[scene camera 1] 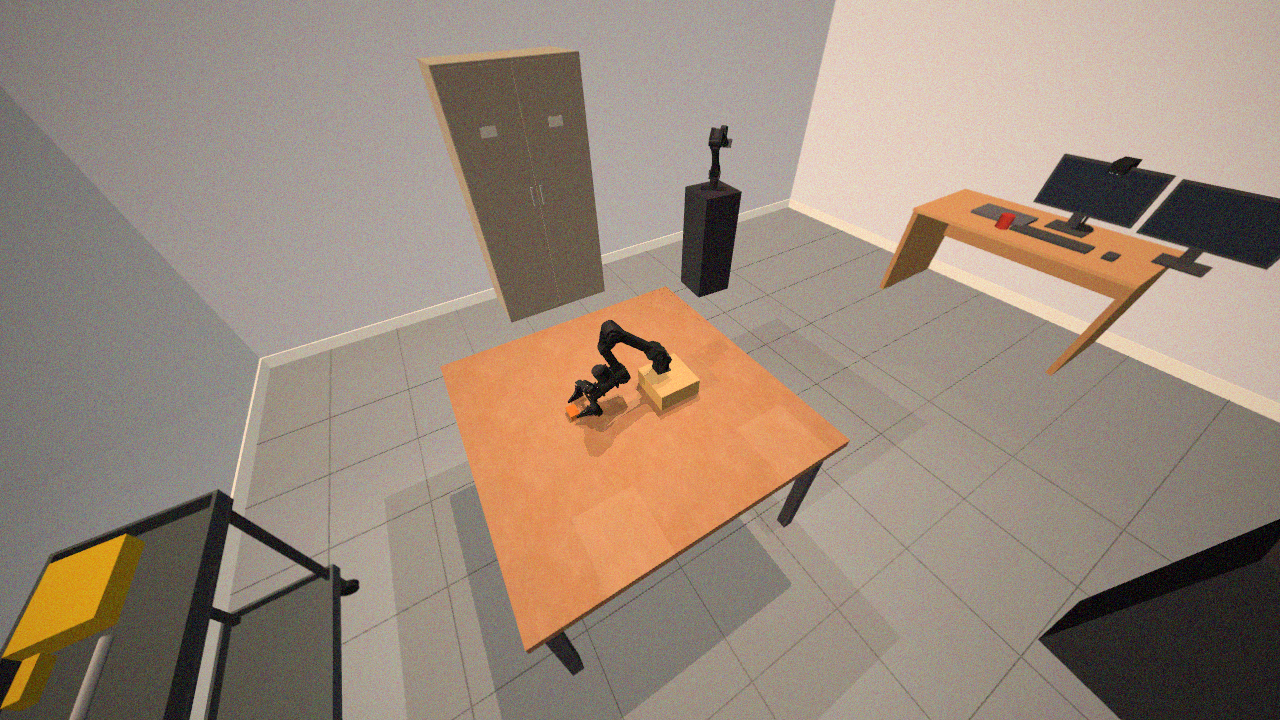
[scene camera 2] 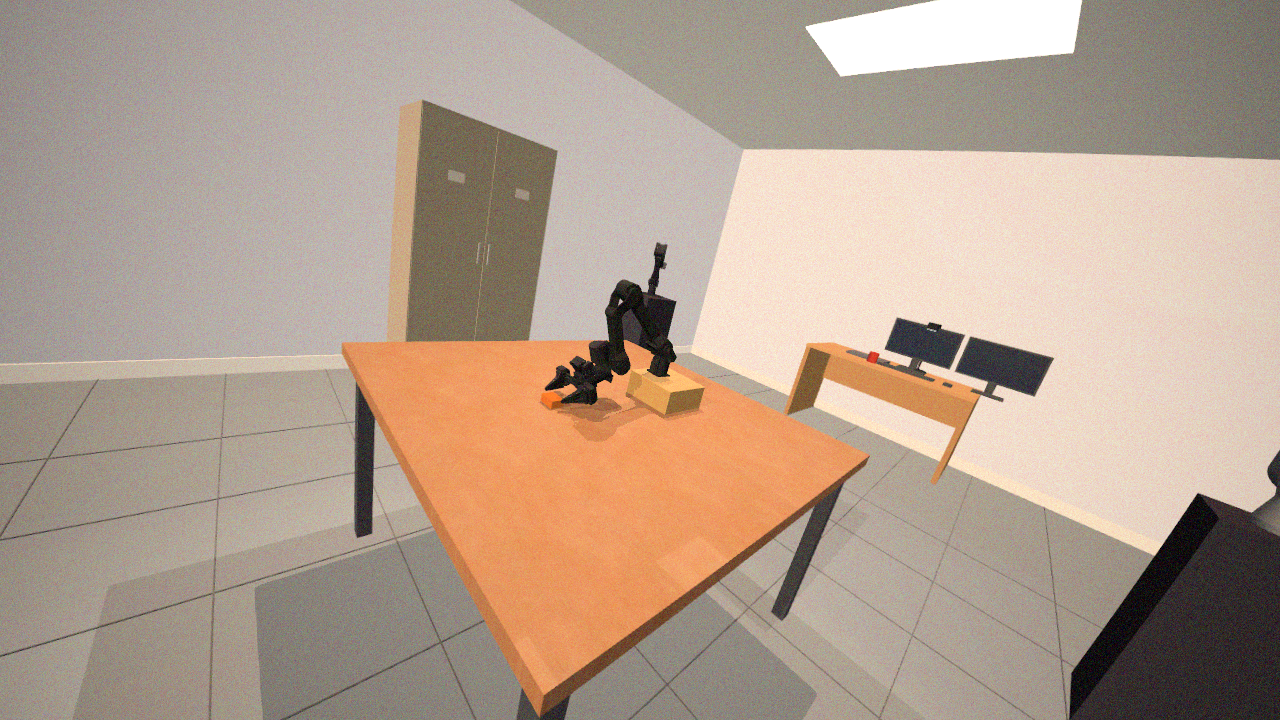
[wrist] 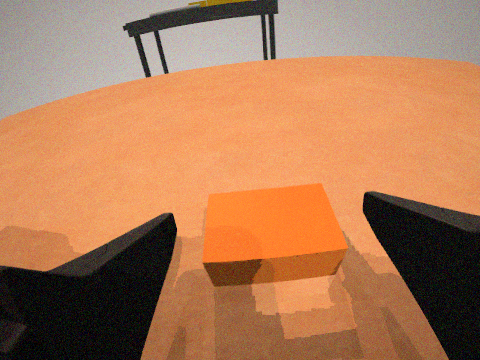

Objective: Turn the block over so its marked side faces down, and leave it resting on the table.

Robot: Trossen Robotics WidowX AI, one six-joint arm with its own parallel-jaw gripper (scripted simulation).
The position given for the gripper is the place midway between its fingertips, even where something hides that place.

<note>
The gripper (scene camera 2: 552,395) is open and holds nothing. Also in view: an orange block (wrist: 272,235).
The gripper shows as well in scene camera 1 (scene camera 1: 572,409) and in the wrist view (wrist: 270,212).
</note>
